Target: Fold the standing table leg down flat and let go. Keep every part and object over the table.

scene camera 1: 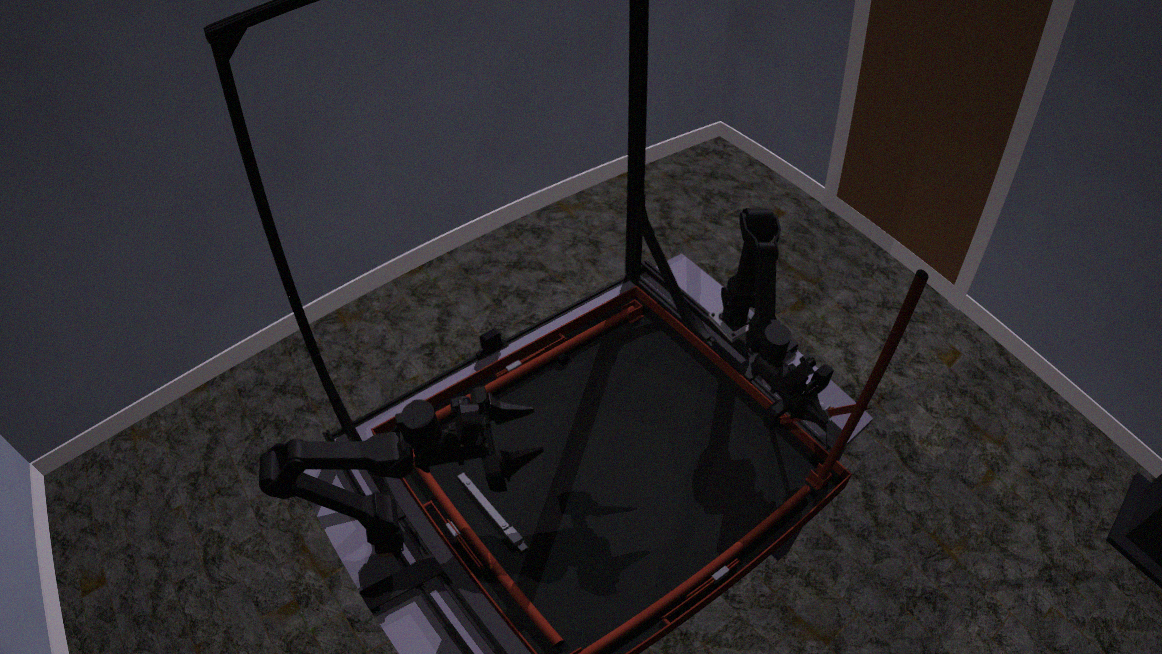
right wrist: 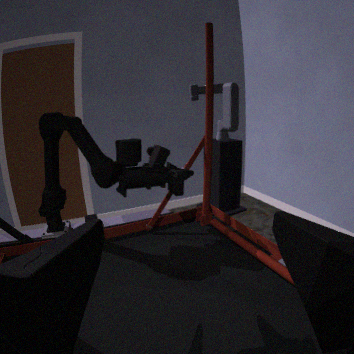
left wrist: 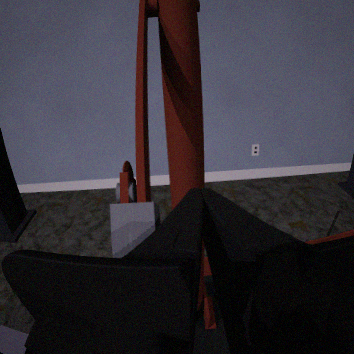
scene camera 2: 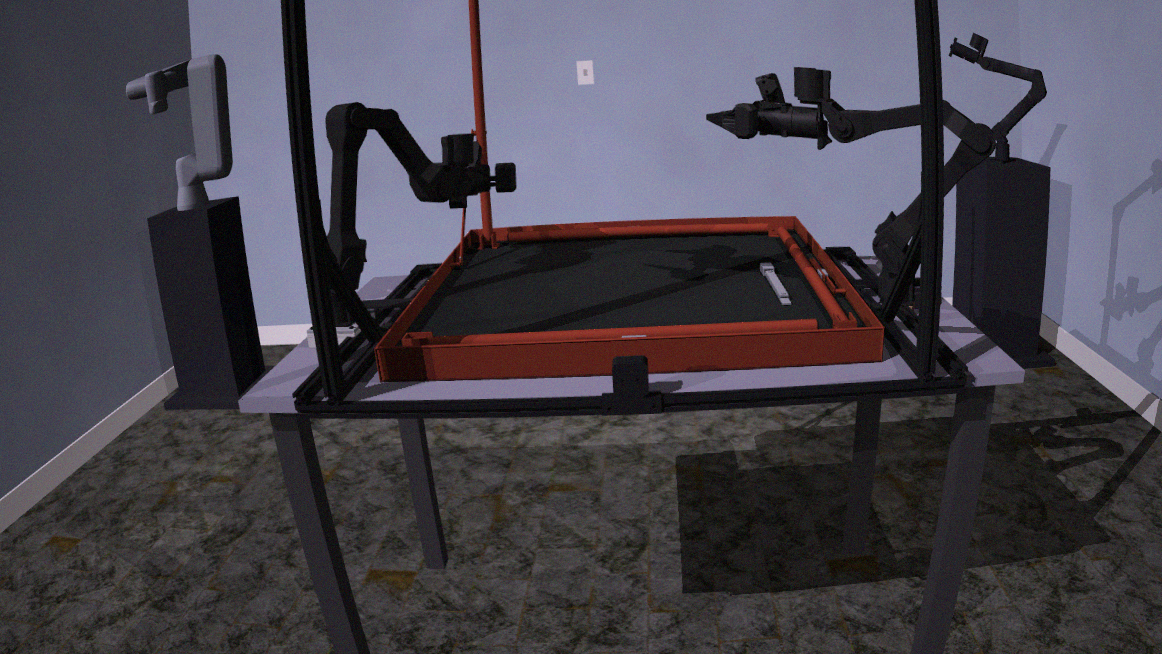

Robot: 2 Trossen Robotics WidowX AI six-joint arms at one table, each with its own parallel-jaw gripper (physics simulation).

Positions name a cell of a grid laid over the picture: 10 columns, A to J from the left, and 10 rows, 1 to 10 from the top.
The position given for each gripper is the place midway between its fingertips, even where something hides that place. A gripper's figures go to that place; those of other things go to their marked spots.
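Left gripper (scene camera 2: E3), 1.83 m from the lens. Right gripper (scene camera 2: G2), 1.52 m from the lens. Red-rimmed table (scene camera 2: G6), 1.21 m from the lens.
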